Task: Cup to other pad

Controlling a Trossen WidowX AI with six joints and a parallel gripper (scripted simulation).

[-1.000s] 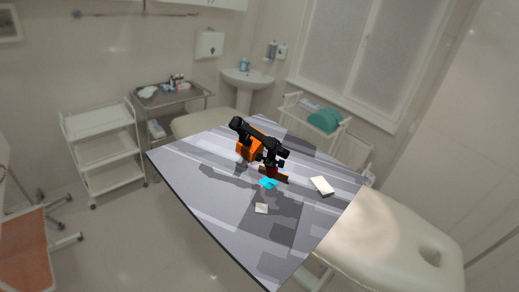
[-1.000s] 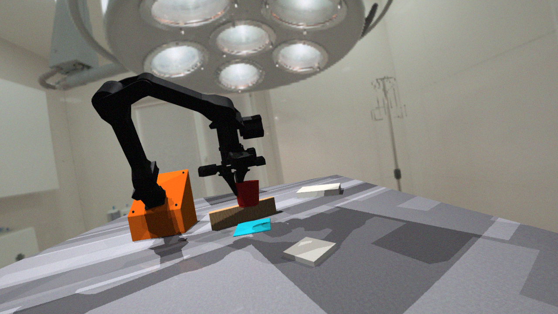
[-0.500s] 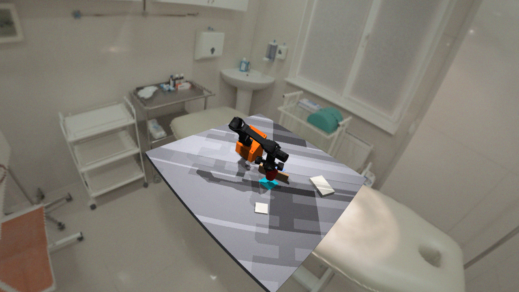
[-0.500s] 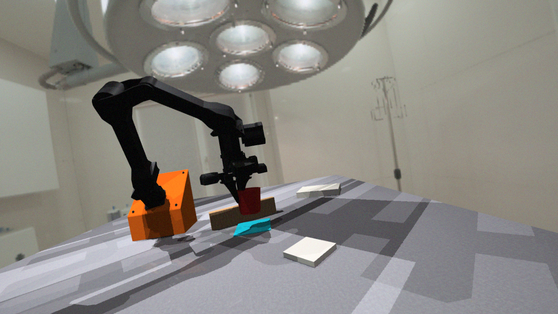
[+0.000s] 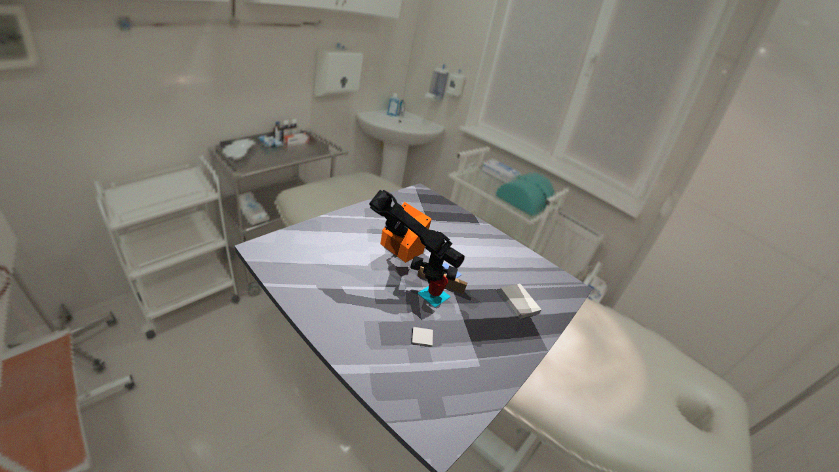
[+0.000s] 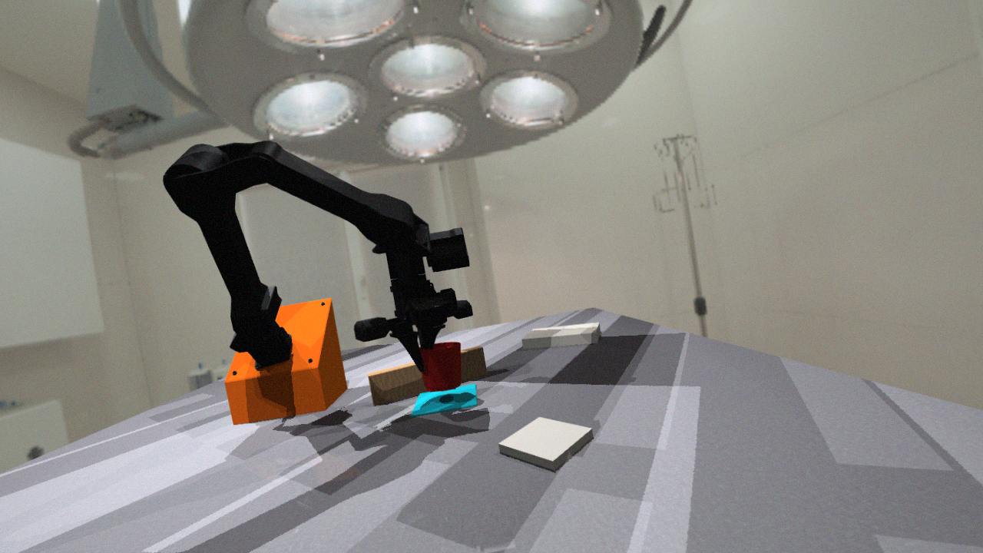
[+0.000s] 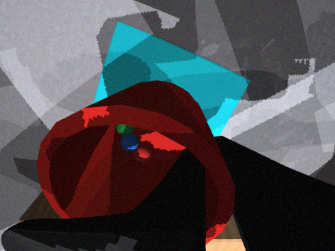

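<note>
My gripper tip is 5 cm short of the green marble, 2 cm above it and 1 cm to the right of it. The rest, counted from my gripper tip: cyan pad: 7 cm below, 3 cm ahead, 1 cm to the left; dark red cup: 3 cm ahead, 1 cm to the left; blue marble: 4 cm ahead, 3 cm below, 2 cm to the left.
</note>
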